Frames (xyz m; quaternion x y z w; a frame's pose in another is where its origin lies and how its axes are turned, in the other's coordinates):
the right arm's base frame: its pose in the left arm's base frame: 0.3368 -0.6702 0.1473 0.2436 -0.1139 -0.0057 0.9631
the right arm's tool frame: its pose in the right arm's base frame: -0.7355 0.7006 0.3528 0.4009 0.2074 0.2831 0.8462
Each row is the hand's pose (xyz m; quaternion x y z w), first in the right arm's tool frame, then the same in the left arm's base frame.
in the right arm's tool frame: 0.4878 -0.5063 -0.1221 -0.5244 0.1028 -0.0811 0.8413
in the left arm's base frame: 0.0681 0.1581 0.3167 0.0427 -0.0420 0.3206 0.9453
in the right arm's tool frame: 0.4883 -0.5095 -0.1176 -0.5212 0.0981 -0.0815 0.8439
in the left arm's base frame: 0.0722 0.1544 0.3158 0.0482 -0.0440 0.3185 0.9457
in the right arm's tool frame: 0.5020 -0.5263 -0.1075 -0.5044 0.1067 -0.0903 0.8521
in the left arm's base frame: 0.0953 0.1523 0.3100 0.0619 -0.0263 0.3192 0.9453
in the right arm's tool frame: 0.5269 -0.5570 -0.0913 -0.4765 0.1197 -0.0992 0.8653
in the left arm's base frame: 0.1364 0.1504 0.2987 0.0850 -0.0011 0.3238 0.9423
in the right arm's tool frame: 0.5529 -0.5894 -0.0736 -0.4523 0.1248 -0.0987 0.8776
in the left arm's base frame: 0.1799 0.1476 0.2868 0.1080 0.0116 0.3307 0.9374
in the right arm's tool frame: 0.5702 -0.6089 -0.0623 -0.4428 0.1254 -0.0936 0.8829
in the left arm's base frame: 0.2076 0.1464 0.2805 0.1180 0.0128 0.3365 0.9342
